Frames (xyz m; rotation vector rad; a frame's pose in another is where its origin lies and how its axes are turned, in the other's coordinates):
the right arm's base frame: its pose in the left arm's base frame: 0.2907 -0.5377 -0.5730 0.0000 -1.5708 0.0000
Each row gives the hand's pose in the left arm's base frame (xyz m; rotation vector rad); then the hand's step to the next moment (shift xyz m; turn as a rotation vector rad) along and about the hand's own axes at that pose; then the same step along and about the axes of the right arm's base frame.
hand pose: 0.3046 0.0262 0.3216 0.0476 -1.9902 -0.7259
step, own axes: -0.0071 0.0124 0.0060 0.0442 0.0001 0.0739
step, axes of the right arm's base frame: -0.0014 0.0153 -0.0020 0.0096 0.0205 0.0831
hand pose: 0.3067 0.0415 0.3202 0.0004 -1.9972 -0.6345
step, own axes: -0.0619 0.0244 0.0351 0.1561 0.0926 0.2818
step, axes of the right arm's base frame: -0.0532 0.0525 -0.0084 0.0665 0.1609 0.2864
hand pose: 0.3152 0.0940 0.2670 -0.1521 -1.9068 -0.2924
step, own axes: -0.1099 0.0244 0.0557 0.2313 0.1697 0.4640
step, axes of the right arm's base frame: -0.1179 0.0428 0.0061 0.0876 0.2824 0.4584
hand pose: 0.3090 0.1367 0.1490 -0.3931 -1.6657 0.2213
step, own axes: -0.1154 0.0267 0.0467 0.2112 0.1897 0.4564
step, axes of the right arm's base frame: -0.1223 -0.0155 0.0318 0.0627 0.2926 0.4465
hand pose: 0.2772 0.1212 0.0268 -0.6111 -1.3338 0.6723
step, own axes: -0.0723 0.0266 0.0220 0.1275 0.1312 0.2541
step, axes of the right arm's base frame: -0.0644 -0.0355 0.0319 0.0226 0.1874 0.2498
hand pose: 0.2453 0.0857 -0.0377 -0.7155 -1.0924 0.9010
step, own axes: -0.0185 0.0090 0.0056 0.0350 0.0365 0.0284
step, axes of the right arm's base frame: -0.0138 -0.0118 0.0111 -0.0071 0.0494 0.0295
